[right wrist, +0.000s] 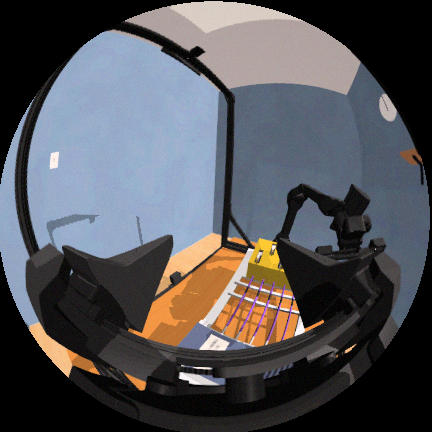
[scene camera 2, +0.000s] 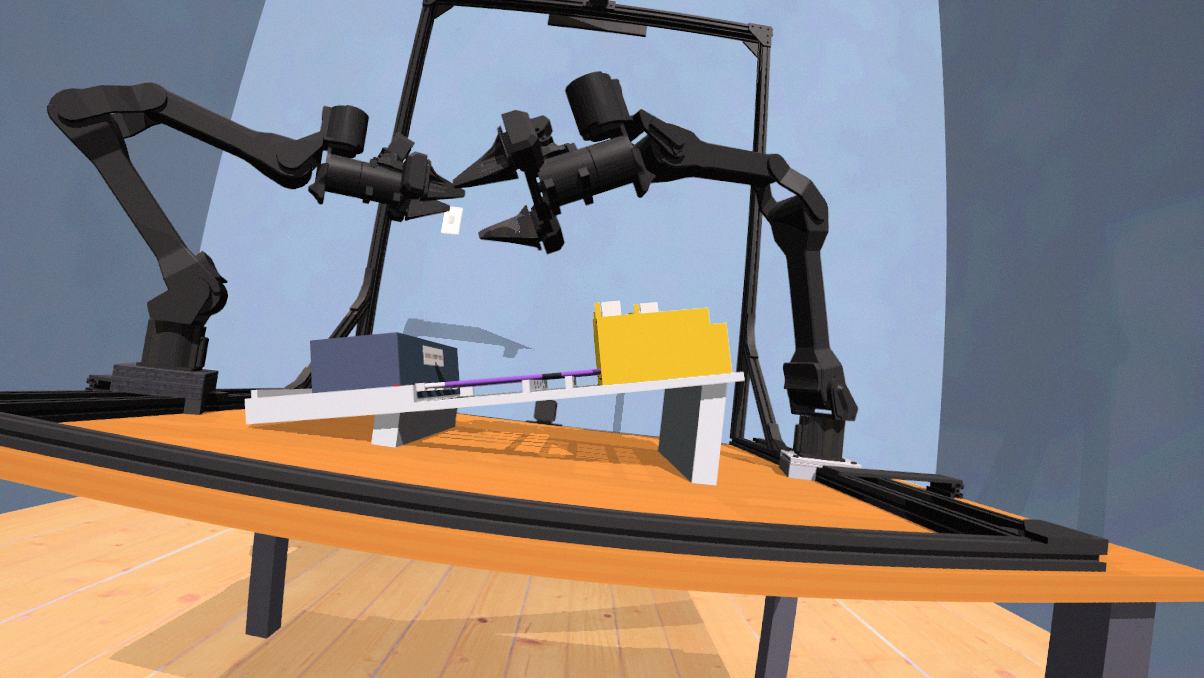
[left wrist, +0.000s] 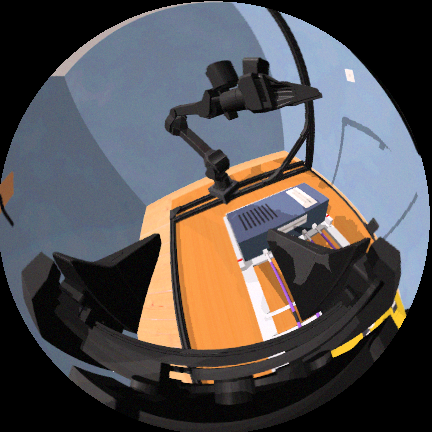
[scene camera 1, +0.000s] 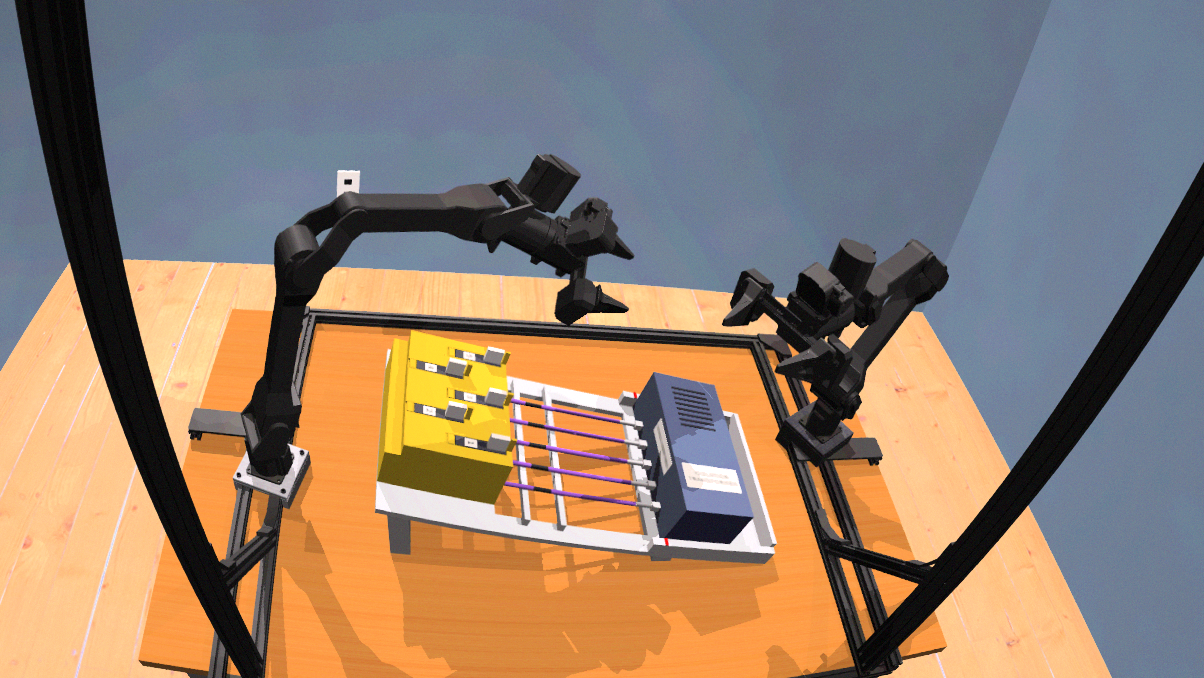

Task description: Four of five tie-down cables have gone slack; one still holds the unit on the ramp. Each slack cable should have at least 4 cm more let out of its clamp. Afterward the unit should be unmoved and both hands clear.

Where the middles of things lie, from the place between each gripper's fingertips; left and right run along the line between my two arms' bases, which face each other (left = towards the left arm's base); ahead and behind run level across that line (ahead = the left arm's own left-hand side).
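Scene:
From my right hand, the white ramp leg (scene camera 1: 399, 530) is far below, far to the left and a good way ahead. My left gripper is a good way above the white ramp leg, some way past it and far to the right of it. Going by its middle, the white ramp leg is nearer to my left gripper than to my right hand.

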